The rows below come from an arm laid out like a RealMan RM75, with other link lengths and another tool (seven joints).
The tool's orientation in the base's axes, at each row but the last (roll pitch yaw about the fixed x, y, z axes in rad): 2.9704, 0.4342, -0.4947; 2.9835, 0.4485, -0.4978; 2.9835, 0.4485, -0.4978; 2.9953, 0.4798, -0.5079; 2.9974, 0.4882, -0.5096; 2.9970, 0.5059, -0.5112; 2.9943, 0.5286, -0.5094
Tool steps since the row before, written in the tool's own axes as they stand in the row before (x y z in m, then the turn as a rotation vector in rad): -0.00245, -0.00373, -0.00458, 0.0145, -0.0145, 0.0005; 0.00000, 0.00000, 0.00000, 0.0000, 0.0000, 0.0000; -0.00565, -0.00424, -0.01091, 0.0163, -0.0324, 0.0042; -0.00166, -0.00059, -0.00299, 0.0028, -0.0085, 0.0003; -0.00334, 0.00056, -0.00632, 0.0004, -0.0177, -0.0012; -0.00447, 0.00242, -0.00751, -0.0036, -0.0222, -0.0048; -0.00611, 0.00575, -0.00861, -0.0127, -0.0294, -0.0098
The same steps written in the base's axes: 0.00159, 0.00420, 0.00455, 0.0172, 0.0068, -0.0088; 0.00000, 0.00000, 0.00000, 0.0000, 0.0000, 0.0000; 0.00220, 0.00553, 0.01156, 0.0243, 0.0224, -0.0154; 0.00037, 0.00096, 0.00331, 0.0056, 0.0064, -0.0027; 0.00019, 0.00030, 0.00716, 0.0084, 0.0156, -0.0014; -0.00076, -0.00108, 0.00897, 0.0090, 0.0209, 0.0031; -0.00264, -0.00359, 0.01116, 0.0077, 0.0307, 0.0110
